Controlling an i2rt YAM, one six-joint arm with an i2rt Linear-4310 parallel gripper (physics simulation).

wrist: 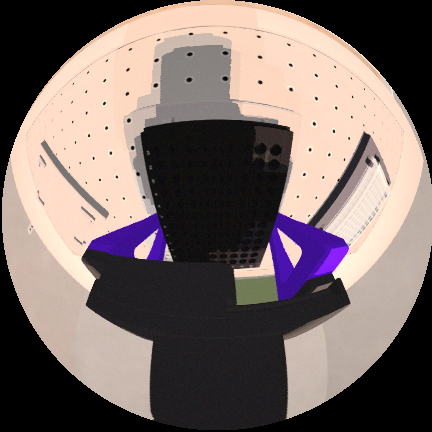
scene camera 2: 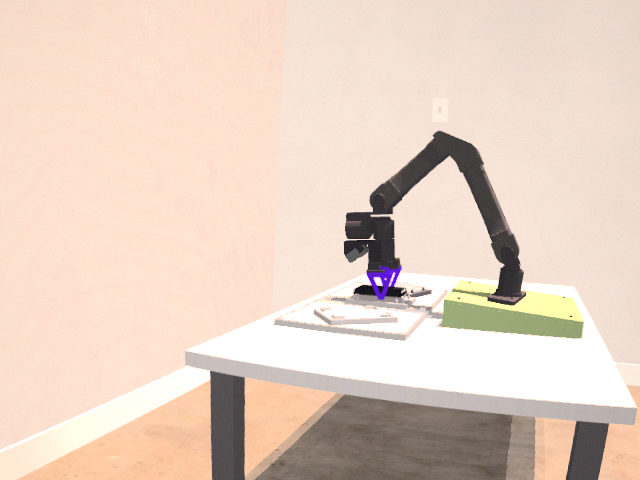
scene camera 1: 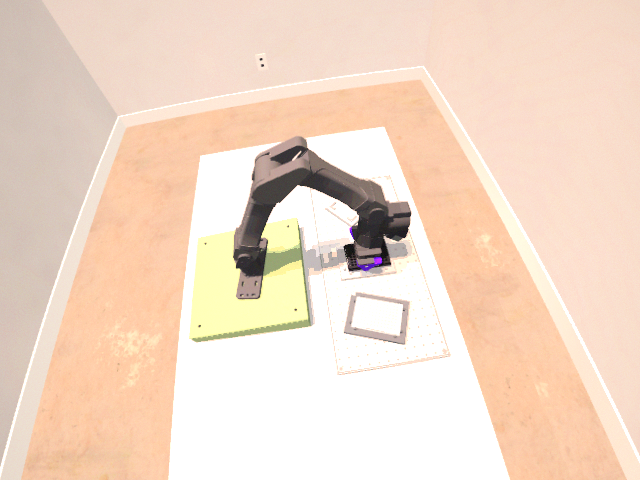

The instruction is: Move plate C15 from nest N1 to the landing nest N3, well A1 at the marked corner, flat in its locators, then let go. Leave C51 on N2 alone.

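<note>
Plate C15 is a black multi-well plate. My gripper, with purple fingers, is shut on its two long sides from above. The plate is level, at or just above nest N1 in the middle of the perforated board; I cannot tell whether it touches the nest. The landing nest N3 is an empty grey frame nearer the front of the board. The white plate C51 lies on N2 behind the arm's wrist.
The nests sit on a white perforated board on the white table. The arm's base stands on a green block to the left of the board.
</note>
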